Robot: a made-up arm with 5 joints.
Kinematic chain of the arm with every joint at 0, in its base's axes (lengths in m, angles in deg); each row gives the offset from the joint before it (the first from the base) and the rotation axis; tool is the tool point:
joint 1: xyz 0 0 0.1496 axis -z
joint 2: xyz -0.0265 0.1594 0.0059 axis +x
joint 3: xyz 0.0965 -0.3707 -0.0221 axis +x
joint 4: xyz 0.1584 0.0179 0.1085 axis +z
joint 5: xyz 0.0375 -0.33 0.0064 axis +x
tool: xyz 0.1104 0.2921 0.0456
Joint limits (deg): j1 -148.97..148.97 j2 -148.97..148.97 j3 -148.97..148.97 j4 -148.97..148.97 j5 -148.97..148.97
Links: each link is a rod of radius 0.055 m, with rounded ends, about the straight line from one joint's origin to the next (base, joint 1, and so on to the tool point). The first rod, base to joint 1, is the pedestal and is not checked.
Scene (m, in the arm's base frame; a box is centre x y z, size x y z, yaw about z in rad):
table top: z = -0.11
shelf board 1: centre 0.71 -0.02 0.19 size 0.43 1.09 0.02 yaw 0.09
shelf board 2: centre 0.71 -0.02 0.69 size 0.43 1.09 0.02 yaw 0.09
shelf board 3: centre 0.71 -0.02 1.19 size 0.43 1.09 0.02 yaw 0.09
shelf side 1: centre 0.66 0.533 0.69 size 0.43 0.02 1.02 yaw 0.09
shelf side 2: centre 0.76 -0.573 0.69 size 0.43 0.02 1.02 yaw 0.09
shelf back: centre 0.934 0 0.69 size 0.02 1.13 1.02 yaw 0.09
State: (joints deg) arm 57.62 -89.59 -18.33 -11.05 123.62
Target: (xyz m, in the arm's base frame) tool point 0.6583 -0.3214 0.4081
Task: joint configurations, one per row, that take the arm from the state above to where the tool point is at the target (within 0.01 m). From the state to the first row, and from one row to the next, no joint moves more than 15 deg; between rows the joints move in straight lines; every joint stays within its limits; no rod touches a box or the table.
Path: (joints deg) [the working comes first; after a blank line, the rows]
Joints at the target: 86.39 -85.11 -58.49 -2.15 89.26
Straight joint move there: touches shelf board 2.

1: 48.12 -76.34 -30.60 -17.47 114.68
2: 38.61 -63.09 -42.87 -23.89 105.74
3: 29.11 -49.84 -55.13 -30.32 96.80
4: 19.61 -36.60 -67.40 -36.74 87.85
5: 32.44 -39.53 -68.08 -33.32 83.17
6: 45.27 -42.47 -68.76 -29.90 78.49
7: 58.11 -45.41 -69.43 -26.48 73.81
8: 70.94 -48.34 -70.11 -23.06 69.13
9: 83.77 -51.28 -70.79 -19.64 64.45
10: 96.60 -54.22 -71.47 -16.22 59.77
11: 93.20 -64.51 -67.14 -11.53 69.60
12: 89.79 -74.81 -62.82 -6.84 79.43
13: 86.39 -85.11 -58.49 -2.15 89.26

